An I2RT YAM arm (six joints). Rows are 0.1 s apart.
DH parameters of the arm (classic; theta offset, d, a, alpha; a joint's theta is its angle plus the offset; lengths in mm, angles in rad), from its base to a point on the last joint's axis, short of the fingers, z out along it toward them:
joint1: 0 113.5 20 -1.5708
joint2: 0 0 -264 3.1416
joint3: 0.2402 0 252.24 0
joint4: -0.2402 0 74 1.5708
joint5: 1.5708 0 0 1.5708
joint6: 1.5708 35.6 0 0
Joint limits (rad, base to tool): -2.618..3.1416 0..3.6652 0..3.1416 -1.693..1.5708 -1.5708..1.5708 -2.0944..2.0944
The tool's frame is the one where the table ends.
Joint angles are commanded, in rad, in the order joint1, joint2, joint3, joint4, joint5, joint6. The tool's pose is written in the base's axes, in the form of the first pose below.
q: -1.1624 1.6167 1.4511 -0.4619 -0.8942 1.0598
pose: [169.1 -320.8 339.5], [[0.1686 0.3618 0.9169], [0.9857 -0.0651 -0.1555], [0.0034 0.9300 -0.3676]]
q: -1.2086 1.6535 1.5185 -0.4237 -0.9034 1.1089
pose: [158.7 -339.9 352.2], [[0.2232 0.3209 0.9204], [0.9748 -0.0685 -0.2125], [-0.0052 0.9446 -0.3281]]
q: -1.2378 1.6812 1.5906 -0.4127 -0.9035 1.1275
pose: [151.5 -352.5 367.2], [[0.2575 0.2968 0.9196], [0.9657 -0.0461 -0.2556], [-0.0335 0.9538 -0.2985]]
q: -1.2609 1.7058 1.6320 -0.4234 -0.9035 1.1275
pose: [145.2 -361.7 371.1], [[0.2799 0.2939 0.9140], [0.9593 -0.0474 -0.2785], [-0.0385 0.9547 -0.2952]]
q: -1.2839 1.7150 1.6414 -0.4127 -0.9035 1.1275
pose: [137.6 -367.7 371.7], [[0.3020 0.2898 0.9082], [0.9521 -0.0441 -0.3025], [-0.0476 0.9561 -0.2892]]
